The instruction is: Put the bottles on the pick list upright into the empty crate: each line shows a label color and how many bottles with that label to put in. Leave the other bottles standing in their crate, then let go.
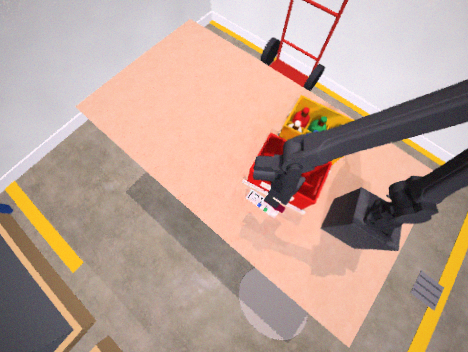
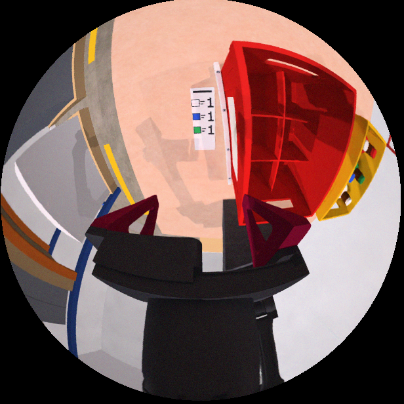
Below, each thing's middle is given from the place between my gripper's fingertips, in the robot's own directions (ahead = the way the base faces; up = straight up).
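There's the pick list (image 2: 202, 98), and counting from my hand it's 40 mm ahead, 10 mm to the left of it and 210 mm below it.
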